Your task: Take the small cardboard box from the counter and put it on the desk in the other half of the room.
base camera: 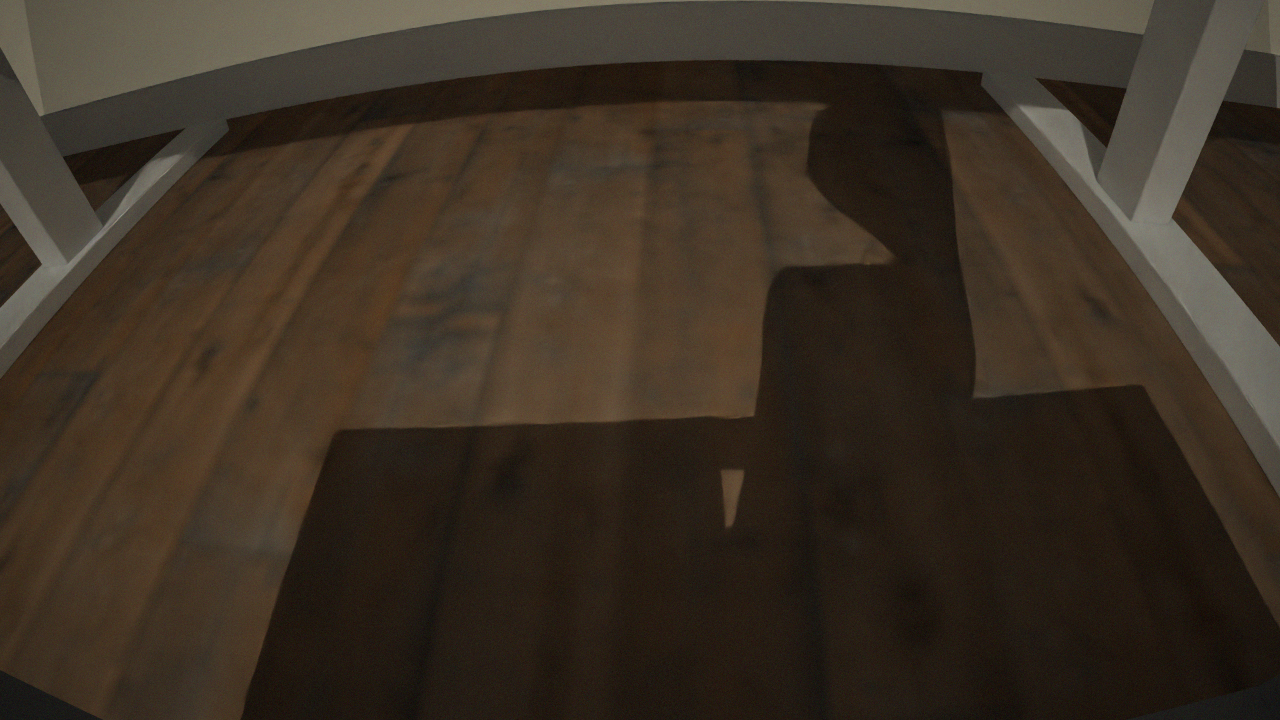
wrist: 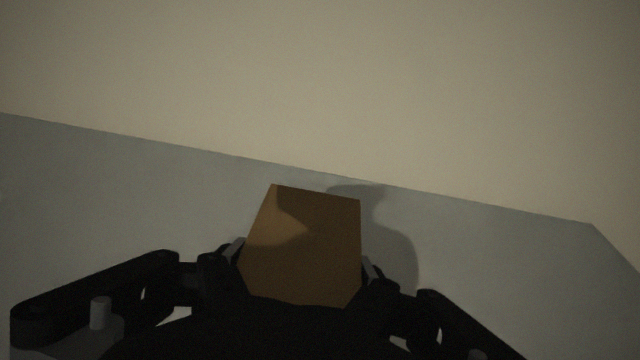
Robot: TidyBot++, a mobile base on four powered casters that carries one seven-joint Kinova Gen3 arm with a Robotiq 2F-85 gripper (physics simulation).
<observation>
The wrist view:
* my gripper: 300,262
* small cardboard box: 304,247
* white desk: 86,200
</observation>
